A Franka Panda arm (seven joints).
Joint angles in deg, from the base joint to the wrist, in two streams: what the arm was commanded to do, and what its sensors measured. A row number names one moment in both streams.
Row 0, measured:
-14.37, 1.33, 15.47, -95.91, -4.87, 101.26, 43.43
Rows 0 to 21, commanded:
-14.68, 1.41, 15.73, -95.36, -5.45, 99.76, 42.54
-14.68, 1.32, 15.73, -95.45, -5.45, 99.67, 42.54
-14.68, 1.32, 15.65, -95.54, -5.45, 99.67, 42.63
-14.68, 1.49, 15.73, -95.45, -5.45, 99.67, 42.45
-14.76, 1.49, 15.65, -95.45, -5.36, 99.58, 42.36
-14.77, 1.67, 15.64, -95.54, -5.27, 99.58, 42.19
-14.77, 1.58, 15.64, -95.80, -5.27, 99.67, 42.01
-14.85, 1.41, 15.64, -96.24, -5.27, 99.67, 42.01
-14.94, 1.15, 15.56, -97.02, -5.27, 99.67, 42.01
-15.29, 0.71, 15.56, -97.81, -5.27, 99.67, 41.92
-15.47, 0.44, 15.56, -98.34, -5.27, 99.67, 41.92
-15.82, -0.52, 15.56, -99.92, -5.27, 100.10, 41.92
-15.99, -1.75, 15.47, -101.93, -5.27, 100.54, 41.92
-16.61, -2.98, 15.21, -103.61, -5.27, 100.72, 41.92
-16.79, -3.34, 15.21, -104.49, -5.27, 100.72, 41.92
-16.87, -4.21, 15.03, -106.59, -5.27, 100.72, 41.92
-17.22, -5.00, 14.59, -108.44, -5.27, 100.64, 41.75
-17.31, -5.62, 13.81, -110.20, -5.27, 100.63, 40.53
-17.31, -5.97, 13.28, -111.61, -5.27, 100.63, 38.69
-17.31, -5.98, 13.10, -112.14, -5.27, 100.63, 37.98
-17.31, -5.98, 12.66, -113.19, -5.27, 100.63, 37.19
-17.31, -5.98, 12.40, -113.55, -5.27, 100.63, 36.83
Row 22, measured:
-16.91, -3.69, 13.44, -108.94, -4.87, 100.48, 40.21
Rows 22 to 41, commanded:
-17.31, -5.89, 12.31, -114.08, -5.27, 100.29, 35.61
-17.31, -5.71, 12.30, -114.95, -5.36, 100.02, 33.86
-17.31, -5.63, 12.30, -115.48, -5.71, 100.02, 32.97
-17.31, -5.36, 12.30, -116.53, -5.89, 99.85, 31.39
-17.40, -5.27, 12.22, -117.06, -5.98, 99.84, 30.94
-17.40, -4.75, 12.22, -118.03, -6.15, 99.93, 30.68
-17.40, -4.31, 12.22, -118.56, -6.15, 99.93, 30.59
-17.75, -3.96, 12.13, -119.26, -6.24, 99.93, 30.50
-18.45, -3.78, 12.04, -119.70, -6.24, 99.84, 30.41
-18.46, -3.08, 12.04, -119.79, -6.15, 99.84, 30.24
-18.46, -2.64, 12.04, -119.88, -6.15, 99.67, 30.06
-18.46, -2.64, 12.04, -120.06, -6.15, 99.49, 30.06
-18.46, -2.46, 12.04, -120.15, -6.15, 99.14, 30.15
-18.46, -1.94, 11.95, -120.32, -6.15, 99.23, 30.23
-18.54, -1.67, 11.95, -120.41, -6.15, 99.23, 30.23
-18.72, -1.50, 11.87, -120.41, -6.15, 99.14, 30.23
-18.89, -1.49, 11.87, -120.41, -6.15, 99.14, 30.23
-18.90, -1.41, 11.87, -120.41, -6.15, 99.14, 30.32
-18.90, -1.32, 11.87, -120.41, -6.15, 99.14, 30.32
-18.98, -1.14, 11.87, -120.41, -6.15, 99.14, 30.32
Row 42, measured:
-18.44, -1.15, 11.64, -120.57, -5.49, 100.44, 30.96
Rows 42 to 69, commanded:
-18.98, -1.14, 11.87, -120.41, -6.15, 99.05, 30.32
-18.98, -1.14, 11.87, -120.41, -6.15, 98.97, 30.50
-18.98, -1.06, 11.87, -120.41, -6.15, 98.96, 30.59
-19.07, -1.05, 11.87, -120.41, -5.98, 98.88, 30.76
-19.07, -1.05, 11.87, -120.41, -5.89, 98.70, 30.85
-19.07, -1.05, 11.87, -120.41, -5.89, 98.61, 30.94
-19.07, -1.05, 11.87, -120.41, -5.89, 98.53, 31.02
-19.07, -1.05, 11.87, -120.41, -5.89, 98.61, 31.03
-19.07, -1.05, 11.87, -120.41, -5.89, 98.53, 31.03
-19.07, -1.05, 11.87, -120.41, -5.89, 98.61, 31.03
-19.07, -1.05, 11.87, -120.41, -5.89, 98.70, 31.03
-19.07, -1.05, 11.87, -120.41, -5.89, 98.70, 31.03
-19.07, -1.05, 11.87, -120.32, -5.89, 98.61, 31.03
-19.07, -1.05, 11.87, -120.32, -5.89, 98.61, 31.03
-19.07, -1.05, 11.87, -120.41, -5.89, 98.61, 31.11
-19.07, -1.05, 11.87, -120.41, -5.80, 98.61, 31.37
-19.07, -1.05, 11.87, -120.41, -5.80, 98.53, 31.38
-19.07, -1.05, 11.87, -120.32, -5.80, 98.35, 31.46
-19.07, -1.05, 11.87, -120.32, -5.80, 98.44, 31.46
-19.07, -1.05, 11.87, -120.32, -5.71, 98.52, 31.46
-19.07, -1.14, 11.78, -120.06, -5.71, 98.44, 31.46
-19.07, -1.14, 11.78, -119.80, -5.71, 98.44, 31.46
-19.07, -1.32, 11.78, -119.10, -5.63, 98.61, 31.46
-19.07, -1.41, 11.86, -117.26, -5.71, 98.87, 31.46
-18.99, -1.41, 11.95, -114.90, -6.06, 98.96, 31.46
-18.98, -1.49, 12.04, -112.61, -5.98, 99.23, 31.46
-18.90, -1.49, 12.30, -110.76, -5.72, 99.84, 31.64
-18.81, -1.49, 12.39, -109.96, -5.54, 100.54, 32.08
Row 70, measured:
-18.79, -1.02, 11.63, -116.04, -5.49, 100.10, 31.06
